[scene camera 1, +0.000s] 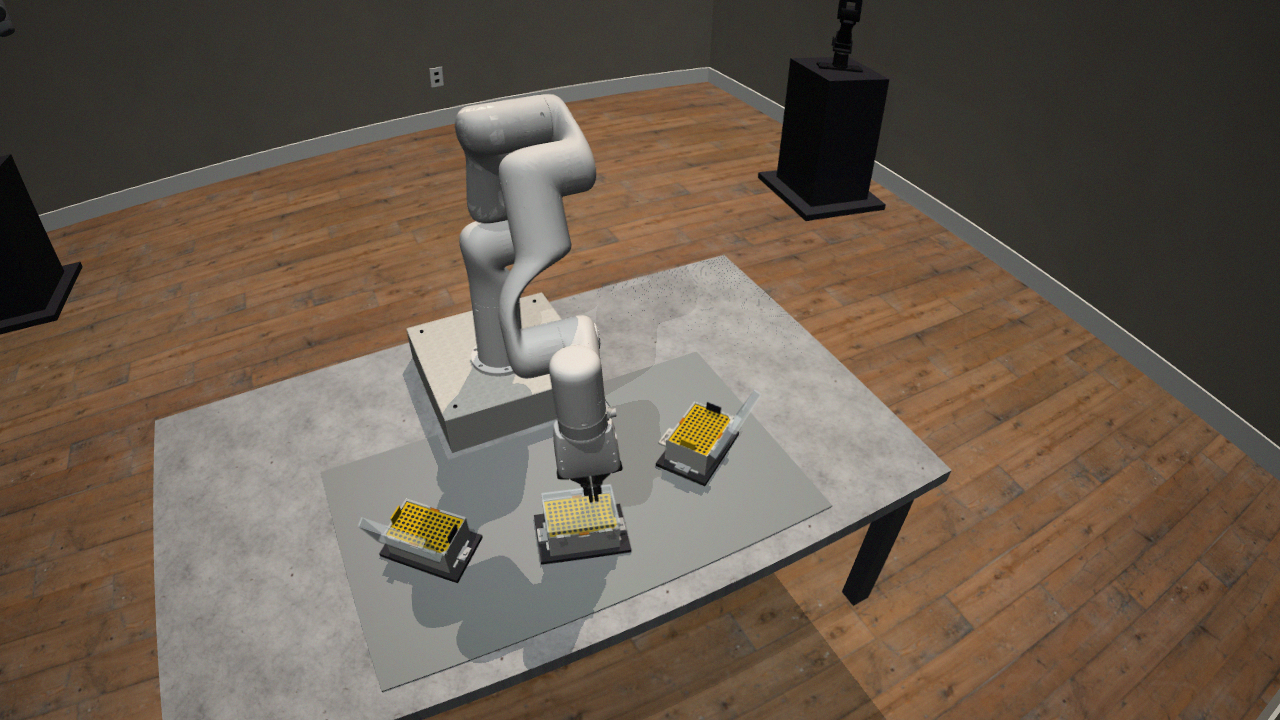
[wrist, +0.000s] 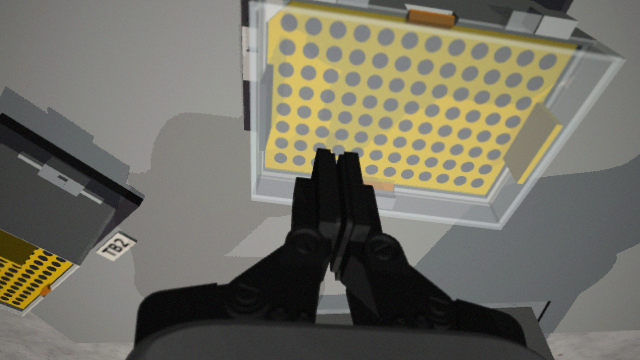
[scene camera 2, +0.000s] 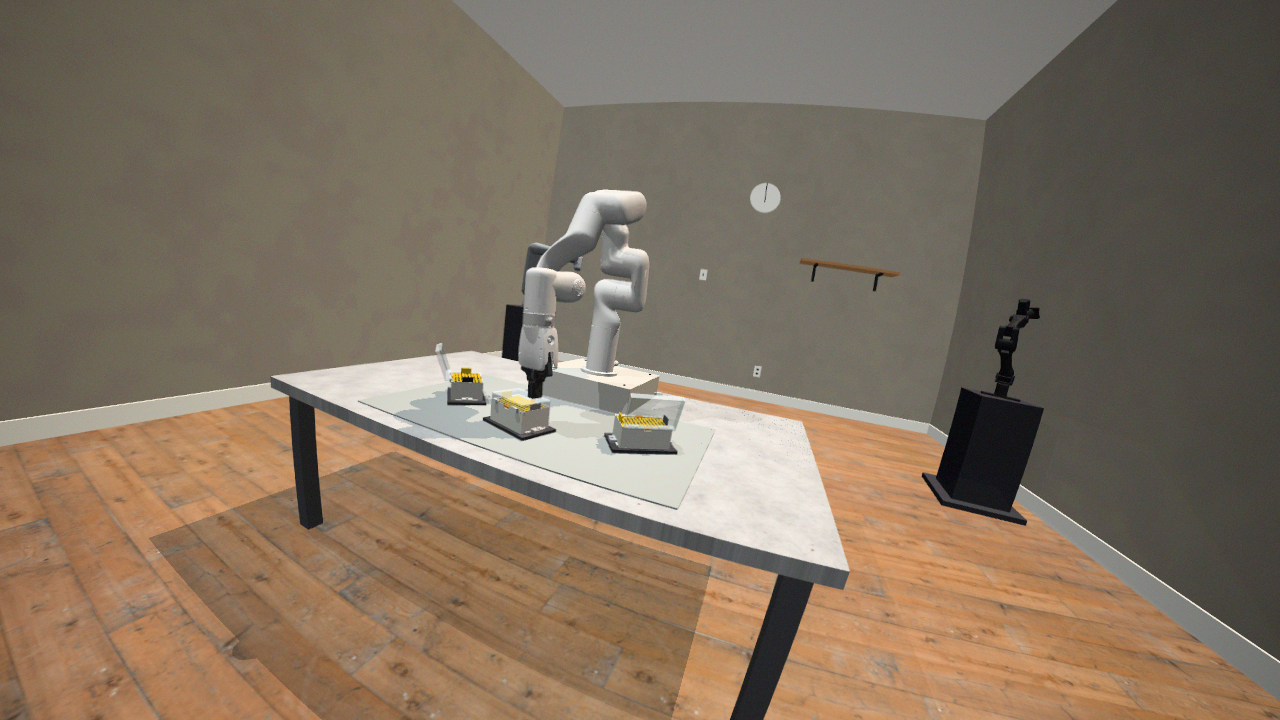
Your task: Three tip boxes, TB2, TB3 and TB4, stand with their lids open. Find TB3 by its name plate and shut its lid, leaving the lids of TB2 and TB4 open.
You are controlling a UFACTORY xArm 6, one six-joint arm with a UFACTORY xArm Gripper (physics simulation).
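Seen in the pictures: gripper, fingertip midpoint: (scene camera 1: 593, 495) (wrist: 330, 176) (scene camera 2: 534, 397); arm's base, link origin: (scene camera 1: 501, 356) (scene camera 2: 598, 372).
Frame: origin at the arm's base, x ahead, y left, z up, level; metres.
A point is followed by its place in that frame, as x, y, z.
Observation:
The middle tip box (scene camera 1: 586, 544) @[0.466, 0.034, -0.052] (scene camera 2: 520, 419) @[0.473, 0.086, -0.039] has its clear lid (scene camera 1: 577, 514) @[0.436, 0.030, -0.003] (wrist: 450, 219) @[0.379, 0.011, -0.004] lying over its yellow rack; whether it is fully seated is unclear. Its name plate is not readable. The TB2 box (scene camera 1: 702, 431) (scene camera 2: 640, 433) @[0.346, 0.328, -0.035] (wrist: 60, 210) @[0.333, 0.259, -0.049], at scene camera 1's right, shows its name plate (wrist: 115, 245) @[0.255, 0.268, -0.079] in the wrist view; its clear lid (scene camera 1: 748, 408) @[0.360, 0.374, 0.062] stands open. The left box (scene camera 1: 425, 528) (scene camera 2: 466, 391) @[0.408, -0.177, -0.046], plate unreadable, has its lid (scene camera 1: 371, 530) @[0.419, -0.303, 0.060] (scene camera 2: 443, 360) @[0.459, -0.216, 0.038] open. My gripper (scene camera 1: 591, 497) @[0.406, 0.067, -0.004] (scene camera 2: 534, 395) @[0.406, 0.067, -0.004] (wrist: 330, 176) @[0.406, 0.067, -0.004] is shut and empty, its tips over the middle lid's robot-side part; contact is unclear.
The boxes stand on a grey mat (scene camera 1: 402, 635) @[0.533, -0.303, -0.081] (scene camera 2: 666, 483) @[0.447, 0.440, -0.081] on the table (scene camera 1: 214, 501) @[0.141, -0.643, -0.084] (scene camera 2: 778, 501) @[0.372, 0.651, -0.084]. The arm's pale base block (scene camera 1: 501, 420) @[0.142, -0.035, -0.039] (scene camera 2: 599, 392) @[0.128, 0.085, -0.031] stands behind the middle box. Two black pedestals (scene camera 1: 832, 134) (scene camera 2: 989, 447) (scene camera 1: 22, 259) stand off the table.

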